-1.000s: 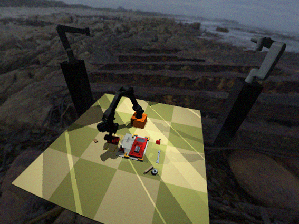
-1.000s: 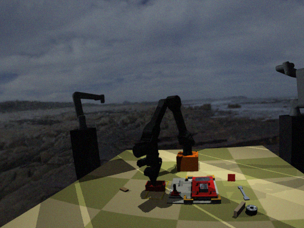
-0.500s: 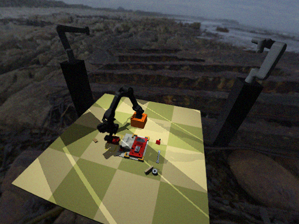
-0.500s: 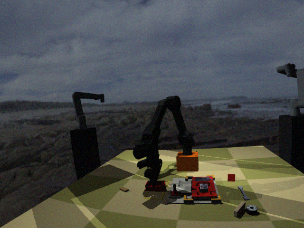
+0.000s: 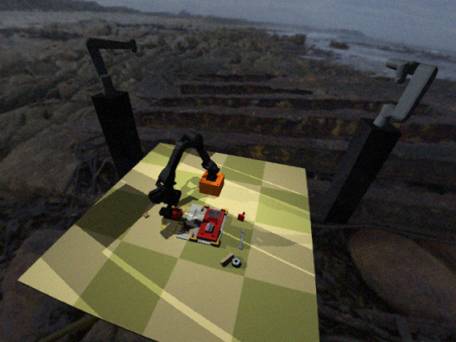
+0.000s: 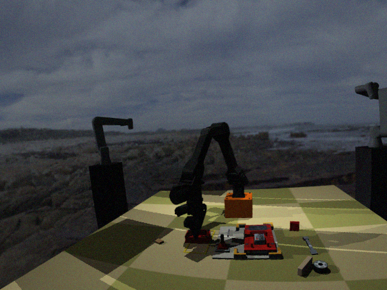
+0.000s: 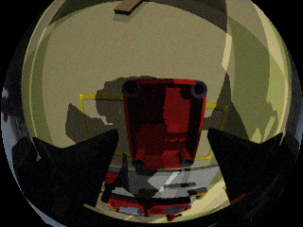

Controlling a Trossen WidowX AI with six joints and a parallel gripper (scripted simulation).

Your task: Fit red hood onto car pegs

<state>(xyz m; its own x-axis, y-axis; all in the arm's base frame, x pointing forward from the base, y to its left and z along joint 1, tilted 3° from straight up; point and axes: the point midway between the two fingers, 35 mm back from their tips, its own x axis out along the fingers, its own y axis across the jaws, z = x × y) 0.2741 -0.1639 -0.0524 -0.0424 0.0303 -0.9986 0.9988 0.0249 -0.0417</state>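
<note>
Now: gripper tip 10 cm to the right of the red upright piece, 8 cm short of it and 1 cm below it. From my gripper tip the other things lie so: red hood: 1 cm below; grey engine block: 24 cm to the left, 7 cm ahead; tan block: 16 cm to the right, 4 cm ahead, 2 cm below.
</note>
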